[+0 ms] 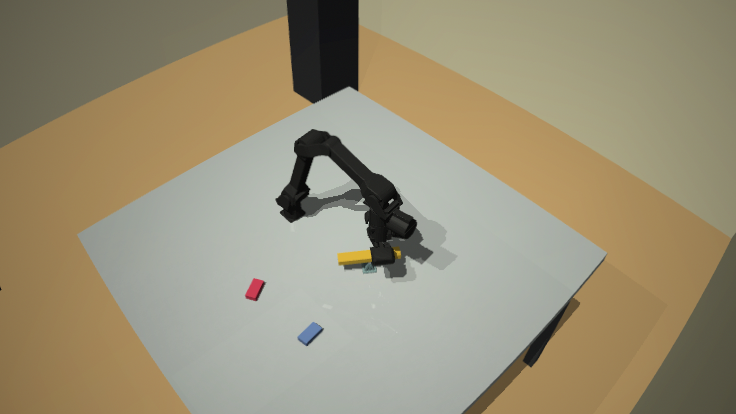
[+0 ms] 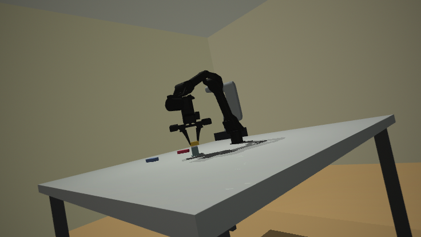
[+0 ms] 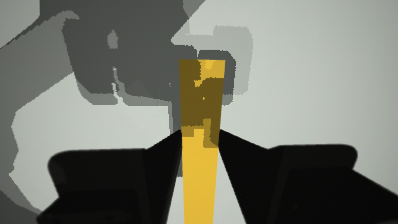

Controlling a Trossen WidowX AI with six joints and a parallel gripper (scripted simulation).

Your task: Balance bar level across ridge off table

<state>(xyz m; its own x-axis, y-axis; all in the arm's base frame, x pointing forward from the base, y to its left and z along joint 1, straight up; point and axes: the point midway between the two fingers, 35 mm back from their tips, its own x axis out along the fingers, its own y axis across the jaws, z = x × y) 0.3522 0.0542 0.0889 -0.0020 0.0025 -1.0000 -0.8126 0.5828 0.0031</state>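
Now: gripper tip 2 cm past the yellow bar and 2 cm to the left of it. From my gripper tip the other things lie so: red block 18 cm behind, 33 cm to the right, 5 cm below; blue block 5 cm ahead, 31 cm to the right, 5 cm below.
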